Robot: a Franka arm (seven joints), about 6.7 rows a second.
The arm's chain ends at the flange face. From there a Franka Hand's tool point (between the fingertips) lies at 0.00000 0.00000 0.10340 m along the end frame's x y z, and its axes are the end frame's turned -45 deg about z.
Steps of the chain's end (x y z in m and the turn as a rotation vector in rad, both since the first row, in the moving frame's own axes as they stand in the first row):
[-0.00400 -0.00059 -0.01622 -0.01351 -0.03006 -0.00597]
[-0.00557 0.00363 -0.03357 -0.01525 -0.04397 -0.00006]
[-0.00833 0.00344 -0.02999 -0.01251 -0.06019 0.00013]
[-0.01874 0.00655 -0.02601 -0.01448 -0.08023 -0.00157]
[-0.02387 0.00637 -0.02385 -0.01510 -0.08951 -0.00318]
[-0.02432 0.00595 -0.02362 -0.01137 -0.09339 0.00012]
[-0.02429 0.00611 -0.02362 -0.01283 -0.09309 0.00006]
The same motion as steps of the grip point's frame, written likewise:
[-0.00560 -0.00445 -0.01628 0.01170 -0.03081 -0.00597]
[-0.01083 -0.00347 -0.03368 0.02031 -0.04187 -0.00006]
[-0.01363 -0.00694 -0.03019 0.03371 -0.05141 0.00013]
[-0.02480 -0.01342 -0.02635 0.04649 -0.06697 -0.00157]
[-0.02903 -0.01780 -0.02428 0.05262 -0.07397 -0.00318]
[-0.02905 -0.01898 -0.02408 0.05800 -0.07408 0.00012]
[-0.02923 -0.01871 -0.02408 0.05675 -0.07490 0.00006]

